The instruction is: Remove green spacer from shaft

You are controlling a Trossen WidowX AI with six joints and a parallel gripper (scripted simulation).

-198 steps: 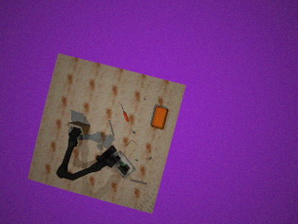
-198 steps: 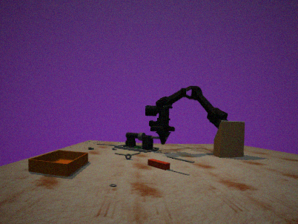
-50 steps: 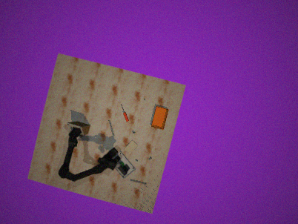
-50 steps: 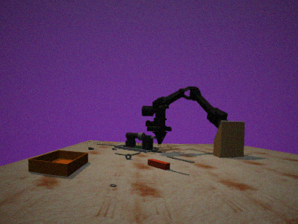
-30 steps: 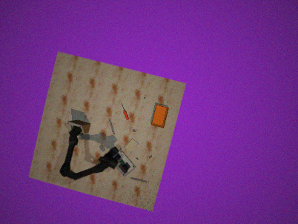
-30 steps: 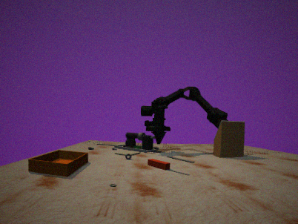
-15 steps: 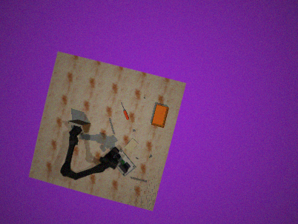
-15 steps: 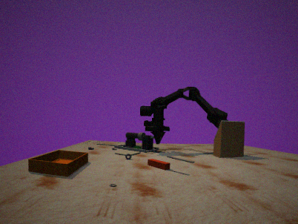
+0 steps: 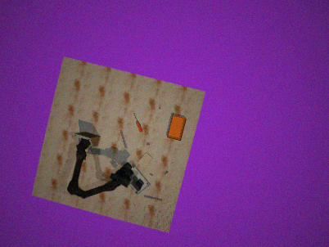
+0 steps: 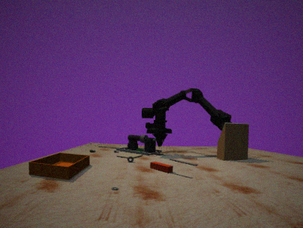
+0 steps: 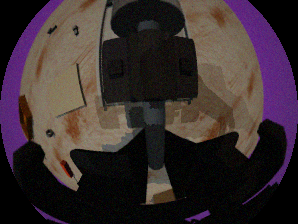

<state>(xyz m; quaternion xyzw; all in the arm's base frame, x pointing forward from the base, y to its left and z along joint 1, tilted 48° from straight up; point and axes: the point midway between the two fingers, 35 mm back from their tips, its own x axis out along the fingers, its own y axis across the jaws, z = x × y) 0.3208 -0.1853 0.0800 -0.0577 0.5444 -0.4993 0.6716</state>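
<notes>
My gripper tip is now 6 cm short of the shaft, 4 cm to the left of it and 4 cm below it. From my gripper tip the other things lie so: red-handled screwdriver (2 cm ahead, 42 cm to the left, 4 cm below); then green spacer (11 cm ahead, 8 cm to the right, 3 cm below); then orange tray (37 cm ahead, 44 cm to the left, 3 cm below).
</notes>
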